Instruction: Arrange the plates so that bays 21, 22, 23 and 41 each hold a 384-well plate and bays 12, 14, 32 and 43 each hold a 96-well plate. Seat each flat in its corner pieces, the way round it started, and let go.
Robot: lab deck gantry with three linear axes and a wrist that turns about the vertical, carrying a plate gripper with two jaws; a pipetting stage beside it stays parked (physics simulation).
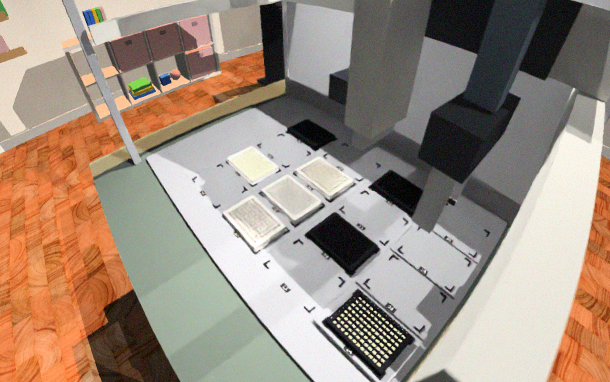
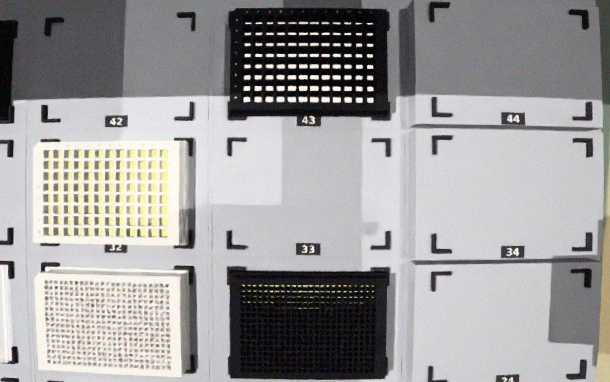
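Pixels of known places: gripper, fingertip midpoint: [image 1: 434, 211]; robot's base at its link origin: [image 1: 193, 179].
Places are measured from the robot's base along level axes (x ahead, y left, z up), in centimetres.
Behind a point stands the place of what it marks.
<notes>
The gripper [image 1: 439, 215] {x 52.0, y 21.5, z 16.0 cm} is open and empty, its jaws hanging to the right of the black 96-well plate [image 1: 397, 190] {x 38.7, y 35.5, z 1.3 cm} [image 2: 309, 62] {x 39.2, y 36.0, z 1.4 cm} in bay 43. A black 384-well plate [image 1: 342, 242] {x 39.7, y 14.4, z 1.3 cm} [image 2: 309, 325] {x 39.3, y 15.1, z 0.9 cm} sits in bay 23. White plates sit in bay 32 (96-well plate [image 1: 325, 177] {x 23.8, y 25.3, z 1.4 cm} [image 2: 107, 192] {x 23.1, y 25.7, z 1.4 cm}) and bay 22 (384-well plate [image 1: 292, 197] {x 23.4, y 14.9, z 1.3 cm} [image 2: 107, 325] {x 22.9, y 15.0, z 1.5 cm}). A cream plate [image 1: 252, 164] {x 7.4, y 14.6, z 1.4 cm} is in bay 21, a white plate [image 1: 255, 222] {x 23.8, y 4.2, z 1.4 cm} in bay 12, a black plate [image 1: 310, 134] {x 7.3, y 35.4, z 1.3 cm} in bay 41; their wells are unclear. A black-framed 96-well plate [image 1: 370, 332] {x 56.0, y 4.1, z 2.4 cm} sits in bay 14. Plates look flat.
The parked pipetting stage [image 1: 382, 70] stands left of the gripper, over the back of the deck. Corner pieces mark bay 33 [image 2: 237, 240] {x 33.3, y 21.8, z 0.0 cm}, bay 42 [image 2: 52, 117] {x 16.9, y 32.2, z 0.0 cm} and bay 44 [image 2: 440, 110] {x 49.6, y 32.3, z 1.5 cm}. A pale rail [image 1: 540, 225] {x 61.2, y 0.1, z 40.0 cm} runs along the right side.
</notes>
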